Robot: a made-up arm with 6 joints. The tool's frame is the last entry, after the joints. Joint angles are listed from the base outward. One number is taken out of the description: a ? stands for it. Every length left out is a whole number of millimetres.
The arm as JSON. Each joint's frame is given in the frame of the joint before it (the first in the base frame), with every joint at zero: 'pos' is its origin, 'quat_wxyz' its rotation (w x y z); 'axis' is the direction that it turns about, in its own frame. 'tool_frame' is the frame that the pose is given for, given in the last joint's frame.
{
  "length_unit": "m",
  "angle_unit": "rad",
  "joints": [
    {
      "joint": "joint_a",
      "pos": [
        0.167,
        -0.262,
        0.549
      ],
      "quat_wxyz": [
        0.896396,
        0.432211,
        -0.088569,
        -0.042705
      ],
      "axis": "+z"
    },
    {
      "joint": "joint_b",
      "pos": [
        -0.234,
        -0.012,
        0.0
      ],
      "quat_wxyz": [
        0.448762,
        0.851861,
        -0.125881,
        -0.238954
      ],
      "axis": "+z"
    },
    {
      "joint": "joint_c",
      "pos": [
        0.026,
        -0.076,
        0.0
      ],
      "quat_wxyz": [
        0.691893,
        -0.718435,
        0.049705,
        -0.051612
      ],
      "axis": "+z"
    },
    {
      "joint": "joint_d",
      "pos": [
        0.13,
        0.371,
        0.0
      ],
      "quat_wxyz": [
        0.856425,
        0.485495,
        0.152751,
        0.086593
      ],
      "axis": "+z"
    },
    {
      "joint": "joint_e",
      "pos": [
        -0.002,
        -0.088,
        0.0
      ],
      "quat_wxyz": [
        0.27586,
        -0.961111,
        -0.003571,
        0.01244
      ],
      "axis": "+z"
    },
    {
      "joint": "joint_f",
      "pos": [
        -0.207,
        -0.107,
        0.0
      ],
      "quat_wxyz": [
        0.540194,
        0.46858,
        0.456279,
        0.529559
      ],
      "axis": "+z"
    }
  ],
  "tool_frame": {
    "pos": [
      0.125,
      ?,
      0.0
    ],
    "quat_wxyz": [
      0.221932,
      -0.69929,
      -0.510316,
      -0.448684
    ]
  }
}
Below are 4 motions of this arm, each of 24 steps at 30 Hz.
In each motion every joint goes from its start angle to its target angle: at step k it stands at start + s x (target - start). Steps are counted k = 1, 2, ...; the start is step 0. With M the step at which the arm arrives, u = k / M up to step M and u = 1 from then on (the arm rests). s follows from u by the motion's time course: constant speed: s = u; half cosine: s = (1 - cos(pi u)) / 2; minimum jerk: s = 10 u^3 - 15 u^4 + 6 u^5.
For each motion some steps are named. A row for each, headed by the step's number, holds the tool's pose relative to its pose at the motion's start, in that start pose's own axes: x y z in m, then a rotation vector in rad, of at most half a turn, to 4 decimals.
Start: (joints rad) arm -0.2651 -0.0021 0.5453 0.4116 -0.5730 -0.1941
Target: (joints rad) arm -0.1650 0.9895 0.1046 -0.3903 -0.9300 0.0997
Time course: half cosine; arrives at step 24
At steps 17, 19, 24:
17: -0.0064 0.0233 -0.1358 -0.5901 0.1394 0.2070
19: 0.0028 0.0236 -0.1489 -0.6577 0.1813 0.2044
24: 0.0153 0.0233 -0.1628 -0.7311 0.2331 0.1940

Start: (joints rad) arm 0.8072 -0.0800 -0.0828 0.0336 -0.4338 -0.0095
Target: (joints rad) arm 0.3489 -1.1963 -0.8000 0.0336 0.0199 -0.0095
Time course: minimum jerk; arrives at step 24
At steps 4, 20, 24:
4: -0.0005 -0.0023 0.0044 0.0334 0.0219 0.0442
20: 0.0261 -0.0514 0.0901 1.0415 0.3961 1.1056
24: 0.0276 -0.0525 0.0927 1.0825 0.4002 1.1430

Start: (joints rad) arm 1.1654 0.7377 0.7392 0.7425 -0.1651 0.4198
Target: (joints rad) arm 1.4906 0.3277 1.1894 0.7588 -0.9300 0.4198
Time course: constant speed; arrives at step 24
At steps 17, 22, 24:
17: 0.1727 -0.0467 0.1761 0.1650 0.0624 -0.8692
22: 0.2298 -0.1076 0.2192 0.2102 0.1541 -1.1206
24: 0.2513 -0.1381 0.2333 0.2278 0.2008 -1.2185

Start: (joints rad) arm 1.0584 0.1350 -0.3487 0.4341 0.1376 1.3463
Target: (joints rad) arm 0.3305 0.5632 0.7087 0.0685 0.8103 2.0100
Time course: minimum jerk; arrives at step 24
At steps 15, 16, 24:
15: 0.0619 0.0836 0.2188 0.3349 0.2263 0.0197
16: 0.0669 0.0983 0.2277 0.3347 0.2670 0.0183
24: 0.0894 0.1560 0.2389 0.3035 0.4212 -0.0119

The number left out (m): -0.139
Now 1 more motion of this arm.
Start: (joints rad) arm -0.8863 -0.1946 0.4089 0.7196 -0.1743 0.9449
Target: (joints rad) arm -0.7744 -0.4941 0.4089 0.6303 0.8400 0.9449
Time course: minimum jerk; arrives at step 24
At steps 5, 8, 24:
5: 0.0026 -0.0129 0.0180 0.0516 0.0536 0.0441
8: 0.0129 -0.0441 0.0545 0.1711 0.1709 0.1445
24: 0.1394 -0.2186 0.1244 0.8883 0.7167 0.7207

